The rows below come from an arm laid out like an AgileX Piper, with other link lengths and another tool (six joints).
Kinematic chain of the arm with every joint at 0, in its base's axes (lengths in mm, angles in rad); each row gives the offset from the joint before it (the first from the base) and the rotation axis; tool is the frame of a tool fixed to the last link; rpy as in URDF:
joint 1: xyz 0 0 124.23 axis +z
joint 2: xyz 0 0 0 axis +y
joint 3: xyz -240.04 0 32.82 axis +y
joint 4: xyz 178.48 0 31.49 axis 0.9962 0 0.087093
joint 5: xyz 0 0 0 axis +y
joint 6: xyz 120.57 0 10.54 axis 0.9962 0 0.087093
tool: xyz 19.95 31 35.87 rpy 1.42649 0.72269 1.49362
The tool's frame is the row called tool.
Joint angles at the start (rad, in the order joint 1, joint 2, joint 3, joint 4, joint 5, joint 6):
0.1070 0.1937 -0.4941 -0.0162 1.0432 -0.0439
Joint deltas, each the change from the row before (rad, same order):
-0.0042 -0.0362 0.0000 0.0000 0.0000 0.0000
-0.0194 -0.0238 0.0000 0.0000 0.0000 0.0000
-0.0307 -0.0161 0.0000 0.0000 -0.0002 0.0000
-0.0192 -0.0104 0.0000 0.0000 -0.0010 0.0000
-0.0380 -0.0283 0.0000 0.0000 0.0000 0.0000
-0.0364 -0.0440 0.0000 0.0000 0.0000 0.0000
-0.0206 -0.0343 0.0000 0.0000 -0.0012 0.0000
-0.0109 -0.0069 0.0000 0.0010 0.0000 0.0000
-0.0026 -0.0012 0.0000 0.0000 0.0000 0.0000
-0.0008 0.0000 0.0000 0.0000 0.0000 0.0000
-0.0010 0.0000 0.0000 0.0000 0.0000 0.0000
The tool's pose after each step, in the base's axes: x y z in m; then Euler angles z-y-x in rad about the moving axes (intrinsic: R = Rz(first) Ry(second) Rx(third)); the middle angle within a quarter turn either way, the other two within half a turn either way. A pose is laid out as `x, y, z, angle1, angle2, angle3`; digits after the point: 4 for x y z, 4 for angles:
0.0591, 0.0370, 0.2254, 2.1847, 0.6155, 2.3336
0.0574, 0.0356, 0.2269, 2.1503, 0.6270, 2.3080
0.0568, 0.0337, 0.2279, 2.1091, 0.6347, 2.2902
0.0564, 0.0326, 0.2286, 2.0825, 0.6399, 2.2776
0.0546, 0.0305, 0.2302, 2.0254, 0.6527, 2.2460
0.0510, 0.0286, 0.2325, 1.9580, 0.6716, 2.1956
0.0479, 0.0278, 0.2343, 1.9113, 0.6859, 2.1539
0.0474, 0.0275, 0.2346, 1.8954, 0.6879, 2.1452
0.0473, 0.0274, 0.2347, 1.8919, 0.6883, 2.1438
0.0473, 0.0273, 0.2347, 1.8911, 0.6883, 2.1438
0.0474, 0.0273, 0.2347, 1.8901, 0.6883, 2.1438

